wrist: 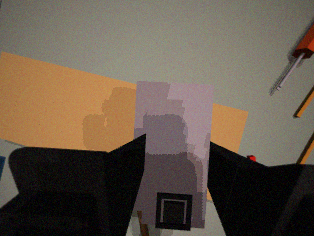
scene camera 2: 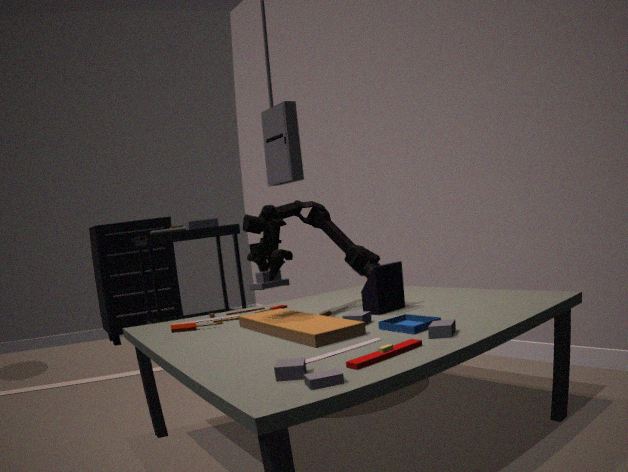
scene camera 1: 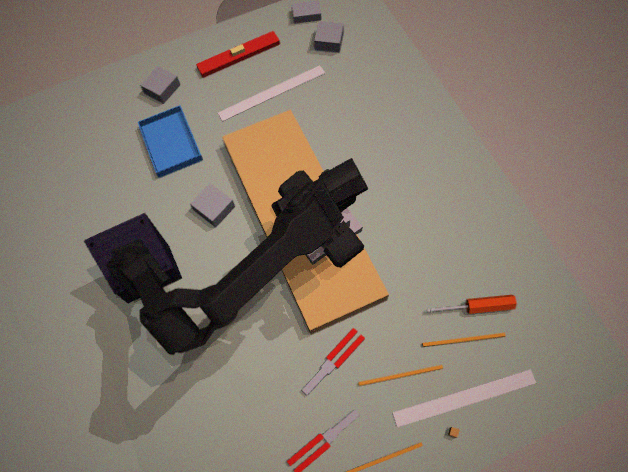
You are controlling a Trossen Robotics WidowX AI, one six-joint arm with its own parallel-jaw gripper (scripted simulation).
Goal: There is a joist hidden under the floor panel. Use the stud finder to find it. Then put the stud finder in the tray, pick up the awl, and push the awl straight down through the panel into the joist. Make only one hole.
Labels:
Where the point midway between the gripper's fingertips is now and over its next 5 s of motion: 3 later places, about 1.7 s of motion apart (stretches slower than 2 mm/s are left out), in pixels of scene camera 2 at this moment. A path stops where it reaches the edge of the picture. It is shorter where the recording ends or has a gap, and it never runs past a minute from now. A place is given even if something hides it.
The gripper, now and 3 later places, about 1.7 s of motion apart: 267, 280; 387, 282; 411, 315; 333, 288

